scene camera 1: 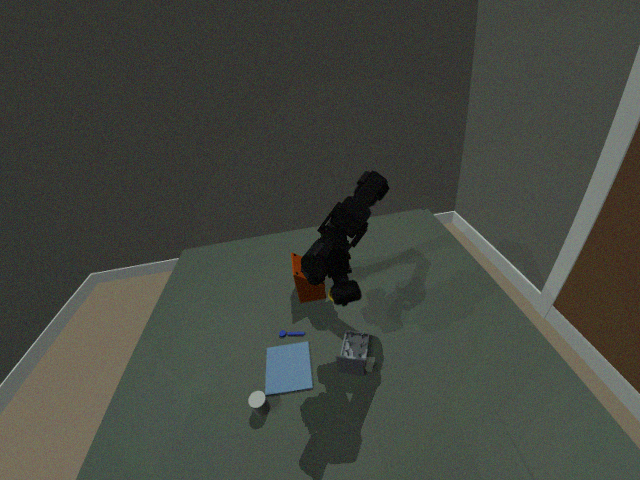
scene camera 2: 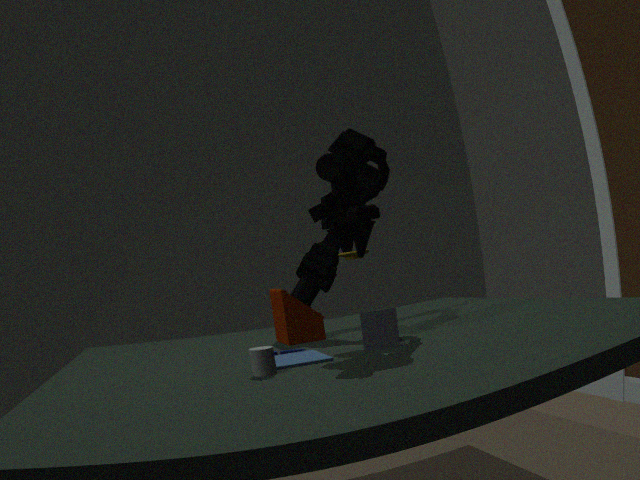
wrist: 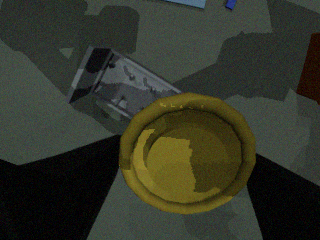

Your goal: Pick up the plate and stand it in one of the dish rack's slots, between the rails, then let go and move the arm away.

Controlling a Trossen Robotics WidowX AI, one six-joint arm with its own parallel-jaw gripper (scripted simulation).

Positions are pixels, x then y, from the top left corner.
Scene:
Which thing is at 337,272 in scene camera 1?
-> My gripper.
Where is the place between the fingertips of my gripper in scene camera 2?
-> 354,258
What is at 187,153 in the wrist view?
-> A yellow plate.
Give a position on a light blue mat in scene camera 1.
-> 288,369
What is my gripper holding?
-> A yellow plate.

